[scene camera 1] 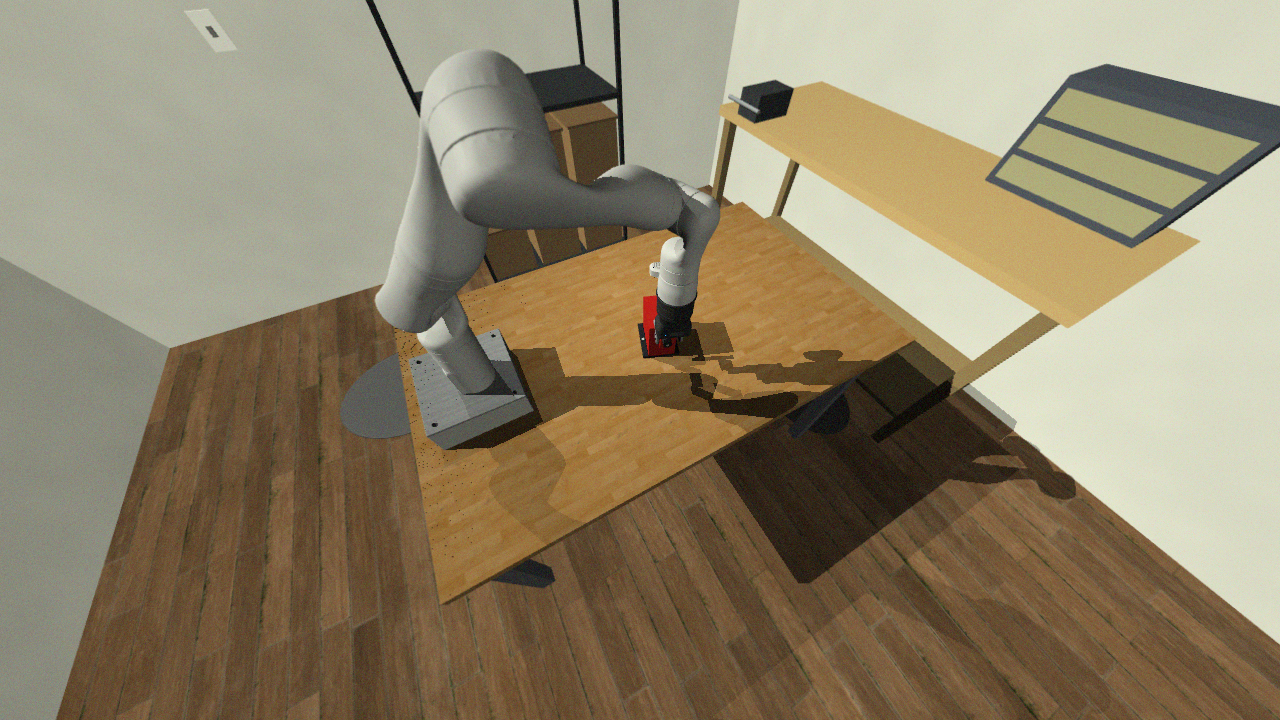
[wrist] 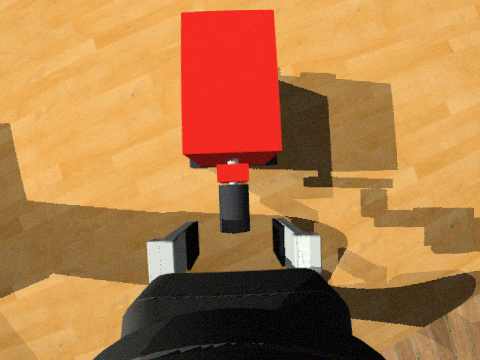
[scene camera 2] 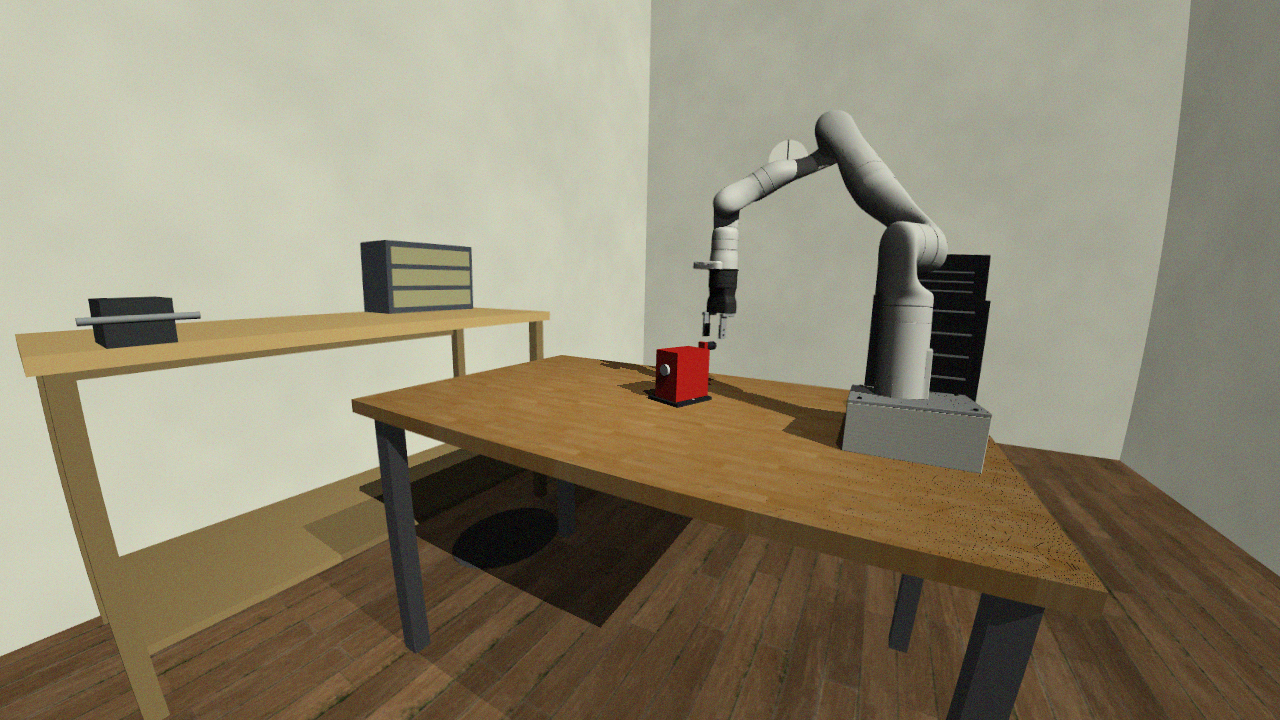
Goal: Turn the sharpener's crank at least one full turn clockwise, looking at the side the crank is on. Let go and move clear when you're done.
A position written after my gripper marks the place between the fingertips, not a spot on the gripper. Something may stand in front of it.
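Note:
There's a dark cylindrical handle you can see in the wrist view, at (wrist: 234, 210). As for my gripper, it shows at (scene camera 2: 713, 337), and you'd also find the gripper at (scene camera 1: 668, 339) and (wrist: 235, 236).

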